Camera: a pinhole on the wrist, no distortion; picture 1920 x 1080 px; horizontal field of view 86.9 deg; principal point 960.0 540.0 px. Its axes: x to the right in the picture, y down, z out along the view. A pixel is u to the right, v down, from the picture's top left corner.
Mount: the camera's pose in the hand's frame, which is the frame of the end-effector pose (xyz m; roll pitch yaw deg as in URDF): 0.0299 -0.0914 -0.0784 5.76 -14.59 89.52
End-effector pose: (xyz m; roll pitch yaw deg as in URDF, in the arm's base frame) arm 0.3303 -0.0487 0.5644 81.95 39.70 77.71
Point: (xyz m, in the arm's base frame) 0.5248 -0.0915 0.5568
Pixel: 1470 749
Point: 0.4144 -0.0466 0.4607
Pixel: 1316 282
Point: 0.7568 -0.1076 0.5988
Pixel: 1402 701
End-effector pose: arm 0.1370 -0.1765 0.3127 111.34 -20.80 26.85
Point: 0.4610 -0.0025 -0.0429
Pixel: 141 62
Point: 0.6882 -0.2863 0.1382
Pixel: 1061 46
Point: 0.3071 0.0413 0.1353
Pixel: outside the picture
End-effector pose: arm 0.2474 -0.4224 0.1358 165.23 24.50 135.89
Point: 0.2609 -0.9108 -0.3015
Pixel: 544 932
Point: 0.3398 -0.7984 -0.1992
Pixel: 745 1047
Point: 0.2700 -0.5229 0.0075
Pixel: 1219 925
